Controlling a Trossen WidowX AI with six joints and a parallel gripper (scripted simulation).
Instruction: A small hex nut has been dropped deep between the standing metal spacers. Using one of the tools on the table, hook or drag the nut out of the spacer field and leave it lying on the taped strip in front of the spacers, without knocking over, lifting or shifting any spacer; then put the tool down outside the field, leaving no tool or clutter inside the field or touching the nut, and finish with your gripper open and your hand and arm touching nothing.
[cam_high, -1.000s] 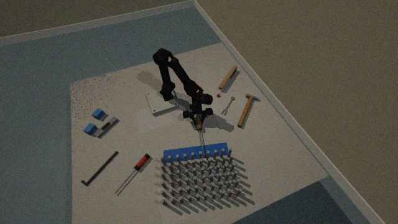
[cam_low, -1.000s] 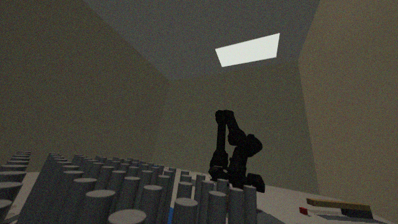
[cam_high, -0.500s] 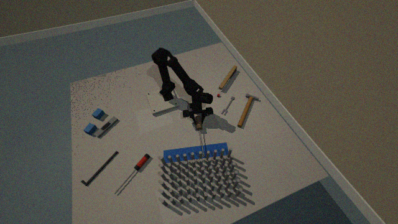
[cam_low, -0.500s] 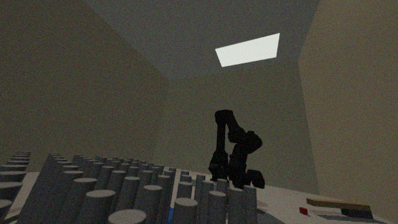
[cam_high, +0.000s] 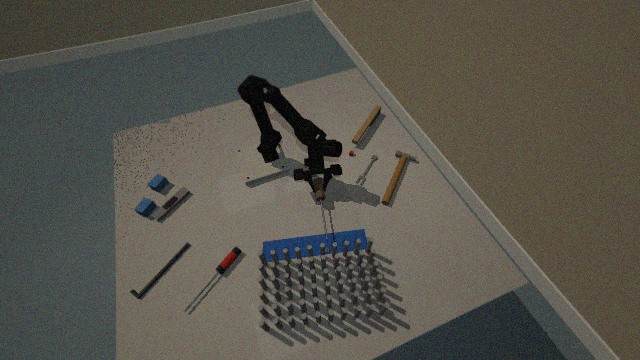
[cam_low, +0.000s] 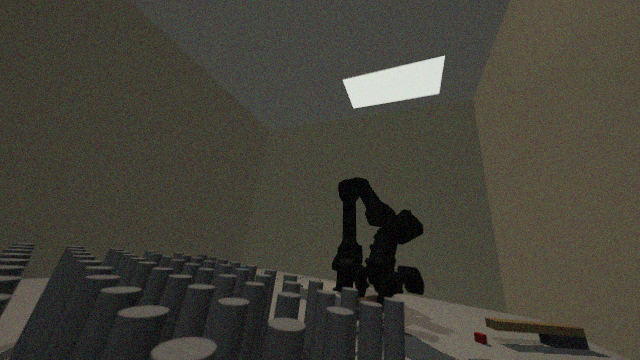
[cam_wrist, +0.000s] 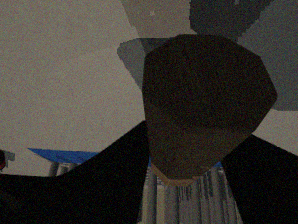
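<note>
Right now my gripper tip is 9 cm short of the hook tool and 3 cm to the left of it. The rest, counted from my gripper tip: red cube 22 cm to the left, 15 cm behind, 3 cm below; then wrench 25 cm to the left, 4 cm behind, 3 cm below; then blue taped strip 19 cm ahead, 10 cm to the right, 4 cm below.
</note>
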